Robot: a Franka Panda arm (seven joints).
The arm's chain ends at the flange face. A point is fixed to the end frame.
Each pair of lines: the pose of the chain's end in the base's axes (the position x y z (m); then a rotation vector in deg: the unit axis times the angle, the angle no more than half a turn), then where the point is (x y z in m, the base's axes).
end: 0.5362 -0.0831 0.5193 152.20 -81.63 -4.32
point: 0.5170 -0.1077 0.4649
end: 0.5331 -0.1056 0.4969 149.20 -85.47 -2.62
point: 0.5133 -0.1305 0.4429
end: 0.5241 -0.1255 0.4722 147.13 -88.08 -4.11
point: 0.5024 -0.1495 0.4185
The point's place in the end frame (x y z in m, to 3 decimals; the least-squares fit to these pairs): 0.009 0.022 0.058
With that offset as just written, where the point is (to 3 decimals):
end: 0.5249 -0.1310 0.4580 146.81 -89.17 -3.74
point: 0.503 -0.155 0.404
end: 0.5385 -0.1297 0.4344 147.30 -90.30 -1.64
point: 0.518 -0.153 0.380
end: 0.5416 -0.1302 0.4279 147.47 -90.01 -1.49
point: 0.522 -0.154 0.373
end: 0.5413 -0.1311 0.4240 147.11 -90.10 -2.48
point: 0.521 -0.155 0.370
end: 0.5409 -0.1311 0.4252 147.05 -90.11 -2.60
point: 0.520 -0.155 0.371
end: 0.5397 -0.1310 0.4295 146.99 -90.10 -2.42
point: 0.519 -0.155 0.375
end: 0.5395 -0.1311 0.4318 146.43 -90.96 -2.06
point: 0.519 -0.155 0.378
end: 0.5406 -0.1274 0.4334 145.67 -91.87 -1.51
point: 0.520 -0.151 0.379
